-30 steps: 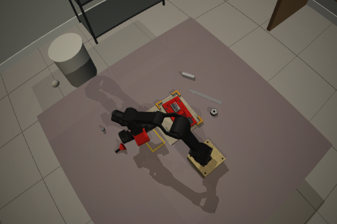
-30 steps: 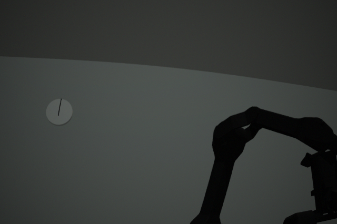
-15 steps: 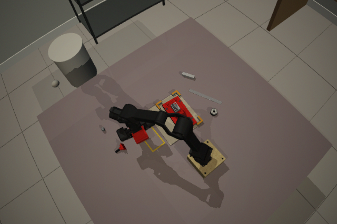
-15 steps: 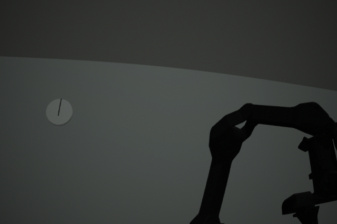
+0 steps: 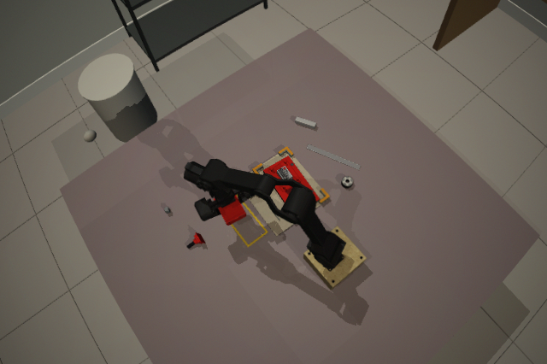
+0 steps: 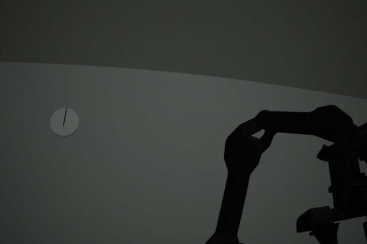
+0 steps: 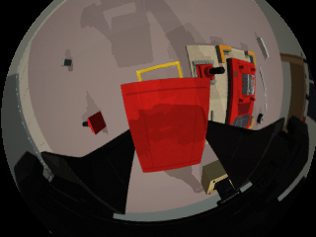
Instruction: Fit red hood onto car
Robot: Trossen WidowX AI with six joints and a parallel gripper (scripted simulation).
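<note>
Right now the grey engine block is 22 cm to the right of my gripper tip and 8 cm below it. The rest, counted from my gripper tip: small wheel: 38 cm to the right, 17 cm behind, 9 cm below; tiny grey piece: 18 cm ahead, 17 cm to the left, 9 cm below; red hood: 1 cm above.
</note>
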